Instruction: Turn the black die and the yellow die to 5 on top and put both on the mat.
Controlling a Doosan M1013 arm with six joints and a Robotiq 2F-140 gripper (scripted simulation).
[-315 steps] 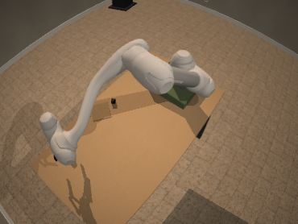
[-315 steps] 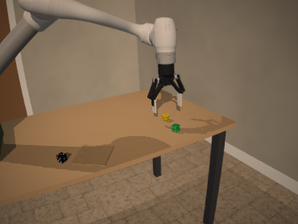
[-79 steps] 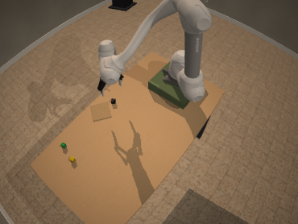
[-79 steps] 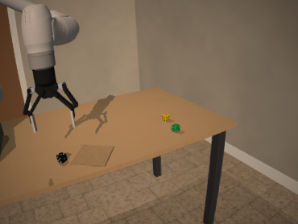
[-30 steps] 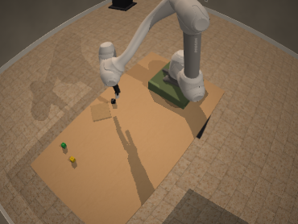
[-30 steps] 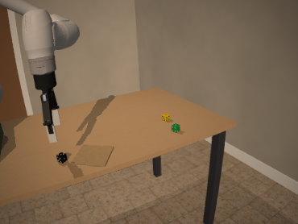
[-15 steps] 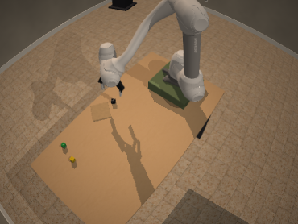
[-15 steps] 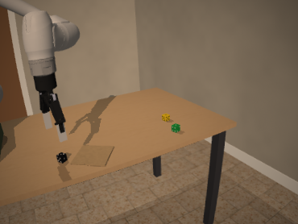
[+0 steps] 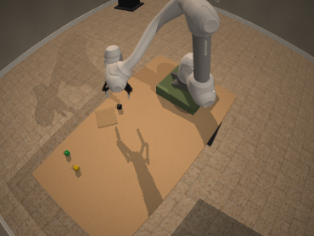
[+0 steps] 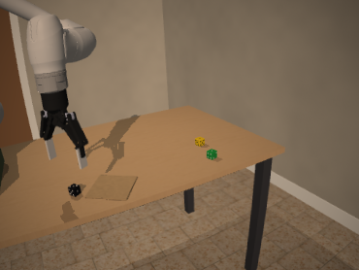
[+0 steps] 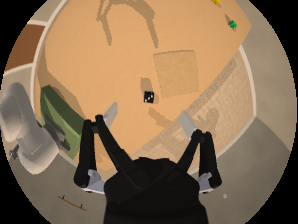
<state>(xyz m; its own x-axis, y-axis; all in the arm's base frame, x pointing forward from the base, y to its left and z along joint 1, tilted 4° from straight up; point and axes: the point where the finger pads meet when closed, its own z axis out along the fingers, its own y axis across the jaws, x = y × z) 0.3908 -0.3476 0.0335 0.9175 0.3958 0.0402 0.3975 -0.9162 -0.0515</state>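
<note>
Now: hand 110 mm above the black die. The rest, counted from my hand: mat 120 mm below, 120 mm ahead, 40 mm to the right; green die 500 mm ahead, 120 mm to the right, 110 mm below; yellow die 550 mm ahead, 110 mm below.
</note>
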